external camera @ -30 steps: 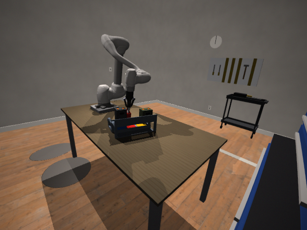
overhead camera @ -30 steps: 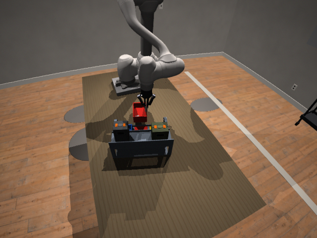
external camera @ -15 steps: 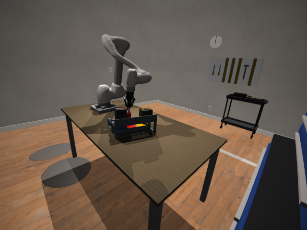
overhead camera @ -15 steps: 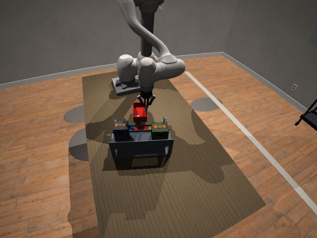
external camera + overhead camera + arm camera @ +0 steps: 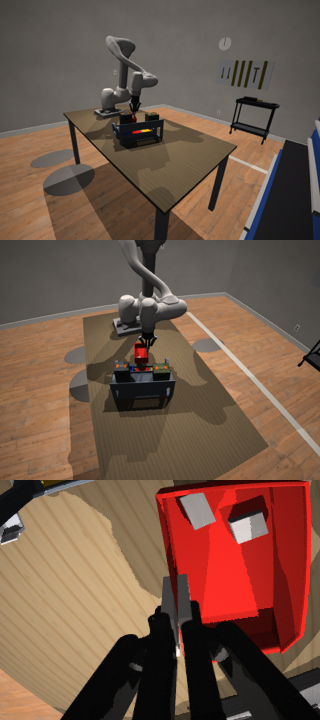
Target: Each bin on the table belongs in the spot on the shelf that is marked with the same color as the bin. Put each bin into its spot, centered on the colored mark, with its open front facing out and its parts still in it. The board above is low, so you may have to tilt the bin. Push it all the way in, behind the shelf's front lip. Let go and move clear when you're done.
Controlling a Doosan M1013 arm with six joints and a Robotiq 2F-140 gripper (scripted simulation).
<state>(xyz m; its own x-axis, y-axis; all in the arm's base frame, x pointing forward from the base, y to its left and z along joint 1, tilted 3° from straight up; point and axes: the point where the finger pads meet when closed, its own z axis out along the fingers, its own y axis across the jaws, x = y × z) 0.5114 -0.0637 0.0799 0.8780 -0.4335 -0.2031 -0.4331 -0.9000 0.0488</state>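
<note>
Now: hand 4 cm to the left of the red bin, 4 cm above it and 3 cm past it. From my hand the other things lie so: green toolbox 28 cm ahead, 6 cm to the right, 3 cm above; dark box 26 cm to the right, 17 cm ahead, 5 cm above; blue bin 22 cm to the right, 9 cm ahead, 7 cm below.
</note>
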